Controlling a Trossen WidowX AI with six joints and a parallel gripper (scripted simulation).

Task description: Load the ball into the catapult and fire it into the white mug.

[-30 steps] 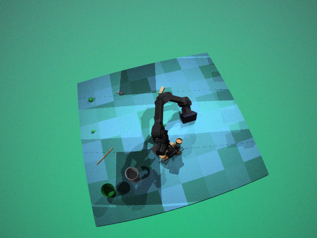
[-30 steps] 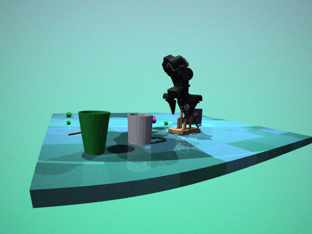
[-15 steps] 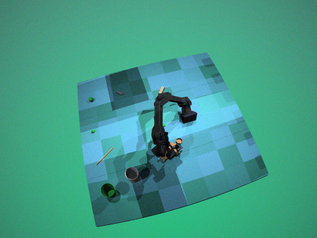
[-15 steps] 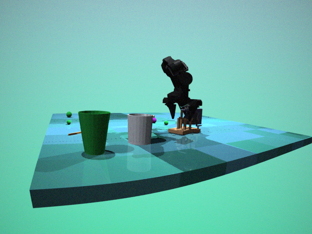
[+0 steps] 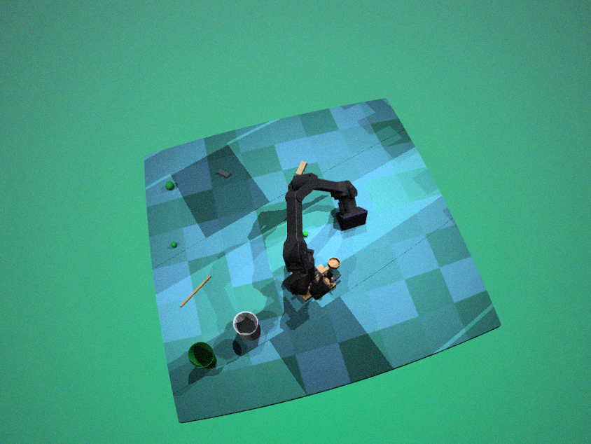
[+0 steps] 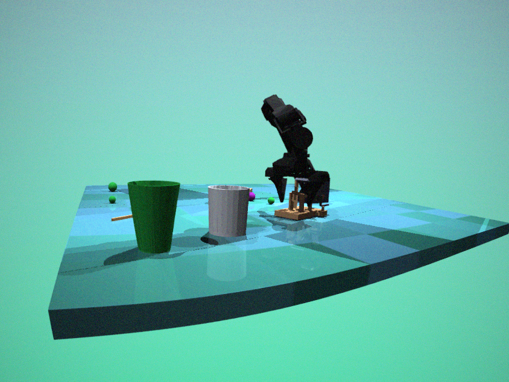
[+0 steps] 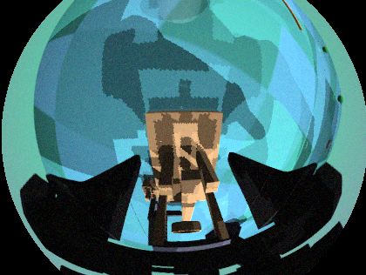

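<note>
Now: gripper tip 1 cm past the purple ball, 31 cm to the left of it and 2 cm above it. The rest, counted from my gripper tip: white mug (25 cm ahead, 12 cm to the left, 1 cm below); wooden catapult (6 cm behind, 2 cm to the right, 2 cm above); thin stick (43 cm ahead, 8 cm to the right, 3 cm below).
</note>
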